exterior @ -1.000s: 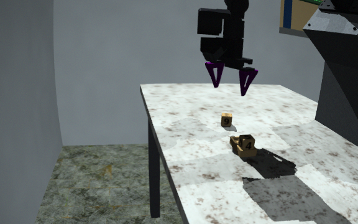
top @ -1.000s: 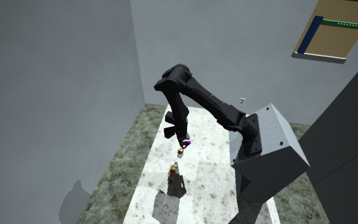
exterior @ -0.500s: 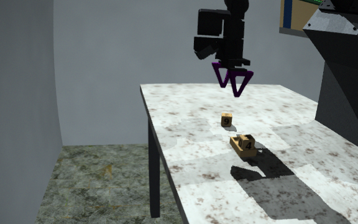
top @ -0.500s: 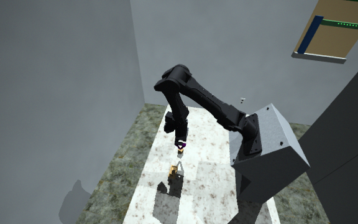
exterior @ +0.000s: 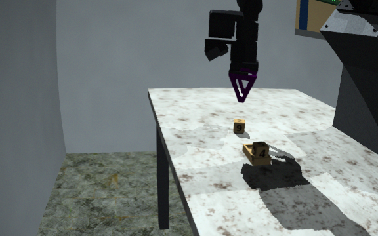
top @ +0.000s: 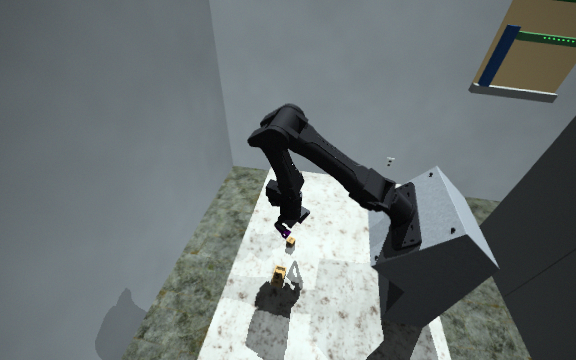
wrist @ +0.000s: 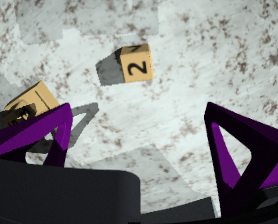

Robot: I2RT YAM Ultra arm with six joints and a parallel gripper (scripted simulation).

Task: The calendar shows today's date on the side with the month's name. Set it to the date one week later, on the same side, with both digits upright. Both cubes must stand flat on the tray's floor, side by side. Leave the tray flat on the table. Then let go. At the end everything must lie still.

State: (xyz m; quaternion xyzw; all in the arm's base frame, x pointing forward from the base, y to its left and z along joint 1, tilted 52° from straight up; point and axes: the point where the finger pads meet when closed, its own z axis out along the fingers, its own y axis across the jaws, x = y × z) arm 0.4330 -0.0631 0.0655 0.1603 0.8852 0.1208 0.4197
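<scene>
The wooden digit cube is 9 cm below my hand.
</scene>
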